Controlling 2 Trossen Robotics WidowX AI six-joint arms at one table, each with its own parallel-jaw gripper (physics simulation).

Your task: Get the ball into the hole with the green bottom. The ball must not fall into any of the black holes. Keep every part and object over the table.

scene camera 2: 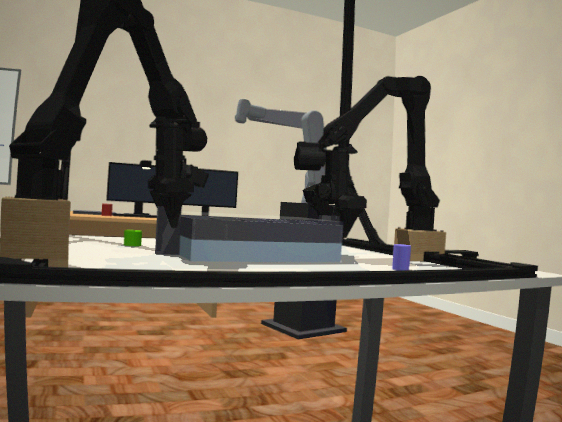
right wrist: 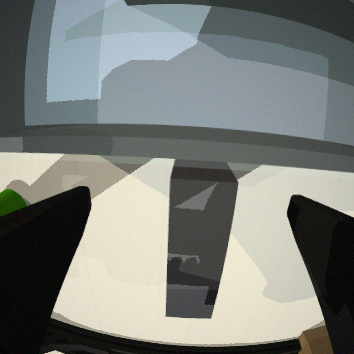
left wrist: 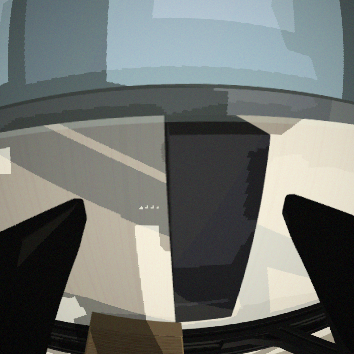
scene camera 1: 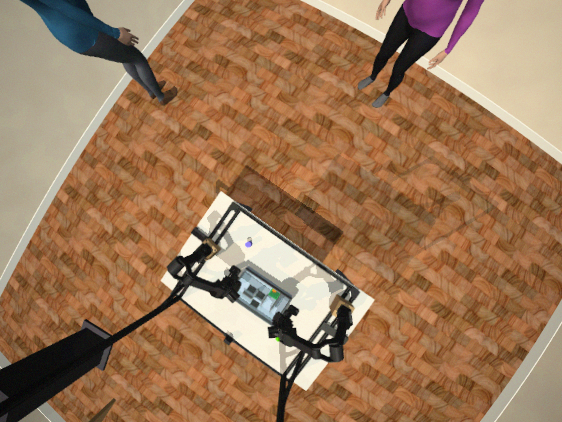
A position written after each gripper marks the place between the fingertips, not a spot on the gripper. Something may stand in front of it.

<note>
In view: the left gripper (scene camera 2: 334,235), the right gripper (scene camera 2: 169,225) and a grey-blue maze box (scene camera 2: 200,236).
The grey-blue maze box also shows in the right wrist view (right wrist: 205,94), in the left wrist view (left wrist: 206,77) and in scene camera 1 (scene camera 1: 258,295). The left gripper also shows in the left wrist view (left wrist: 186,207). The right gripper shows as well in the right wrist view (right wrist: 193,201).
</note>
